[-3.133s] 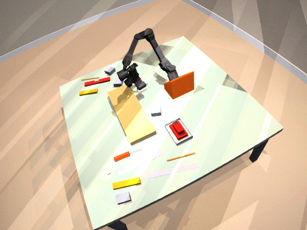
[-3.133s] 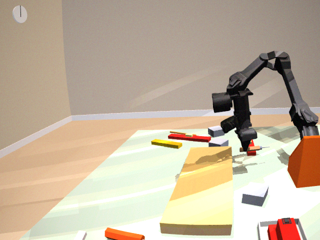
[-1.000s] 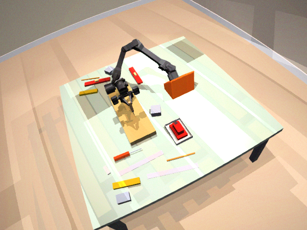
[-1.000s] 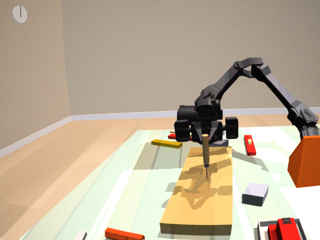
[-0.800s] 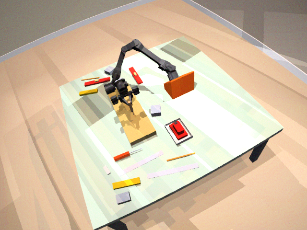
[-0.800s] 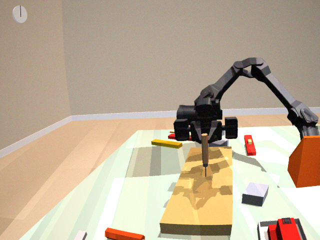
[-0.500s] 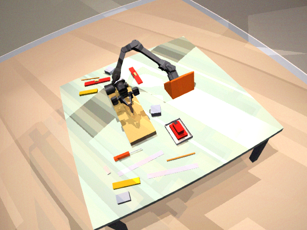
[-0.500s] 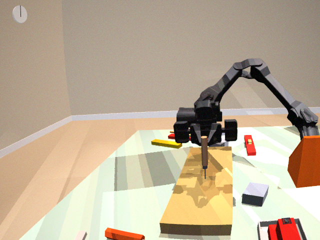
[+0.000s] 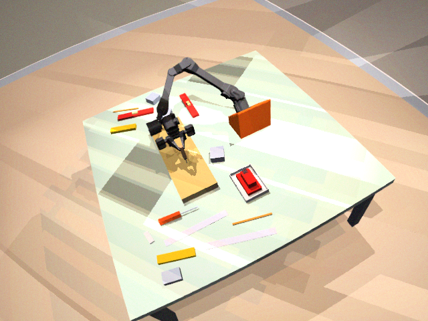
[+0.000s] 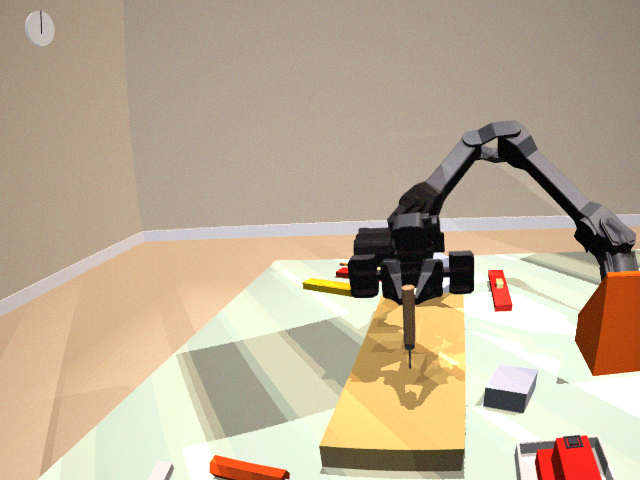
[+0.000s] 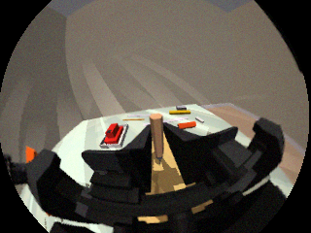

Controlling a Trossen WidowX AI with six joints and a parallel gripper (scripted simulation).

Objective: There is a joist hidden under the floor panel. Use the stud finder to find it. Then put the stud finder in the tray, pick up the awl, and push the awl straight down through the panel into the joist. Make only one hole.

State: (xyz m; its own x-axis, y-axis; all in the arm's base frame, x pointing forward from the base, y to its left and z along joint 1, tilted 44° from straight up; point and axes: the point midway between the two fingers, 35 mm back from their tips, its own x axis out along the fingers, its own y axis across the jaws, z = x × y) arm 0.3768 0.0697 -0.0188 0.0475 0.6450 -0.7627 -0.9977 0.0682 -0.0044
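Right now my gripper tip is 60 mm above the awl. Also, from my gripper tip: white tray (210 mm to the left, 200 mm behind, 160 mm below); red stud finder (210 mm behind, 200 mm to the left, 130 mm below).
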